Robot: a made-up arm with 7 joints.
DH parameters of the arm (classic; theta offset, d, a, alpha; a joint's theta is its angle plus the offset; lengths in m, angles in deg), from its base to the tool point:
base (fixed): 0 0.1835 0 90
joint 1: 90 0.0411 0.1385 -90
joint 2: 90 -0.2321 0.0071 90
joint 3: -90 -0.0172 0.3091 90
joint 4: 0 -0.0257 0.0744 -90
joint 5: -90 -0.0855 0.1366 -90
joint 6: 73.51 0 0.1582 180
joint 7: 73.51 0.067 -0.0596 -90
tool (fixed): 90 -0.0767 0 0
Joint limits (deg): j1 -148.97..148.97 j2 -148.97..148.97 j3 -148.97..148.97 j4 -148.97..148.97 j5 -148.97..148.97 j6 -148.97..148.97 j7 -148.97..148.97
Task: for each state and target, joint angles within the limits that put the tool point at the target. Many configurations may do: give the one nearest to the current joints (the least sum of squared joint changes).
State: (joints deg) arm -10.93 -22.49 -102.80 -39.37 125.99 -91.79 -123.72
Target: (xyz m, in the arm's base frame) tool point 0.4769 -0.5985 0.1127
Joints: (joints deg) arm -16.86 7.25 -75.11 -4.23 124.29 -96.63 -97.64
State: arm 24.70 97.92 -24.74 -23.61 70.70 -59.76 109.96
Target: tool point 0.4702 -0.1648 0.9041
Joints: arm 10.42 101.11 -25.26 -34.28 47.36 -61.08 118.49
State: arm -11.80 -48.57 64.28 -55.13 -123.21 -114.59 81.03
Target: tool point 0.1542 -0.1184 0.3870
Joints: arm -22.98 -65.16 89.49 -31.14 -101.96 -84.16 68.23
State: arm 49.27 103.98 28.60 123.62 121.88 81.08 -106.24
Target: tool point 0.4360 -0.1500 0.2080
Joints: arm 29.44 137.82 58.80 110.56 129.96 78.37 -109.16
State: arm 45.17 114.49 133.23 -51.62 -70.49 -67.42 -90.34
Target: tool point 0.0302 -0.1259 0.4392
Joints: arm 64.44 124.30 116.09 -44.67 -55.67 -65.26 -68.26
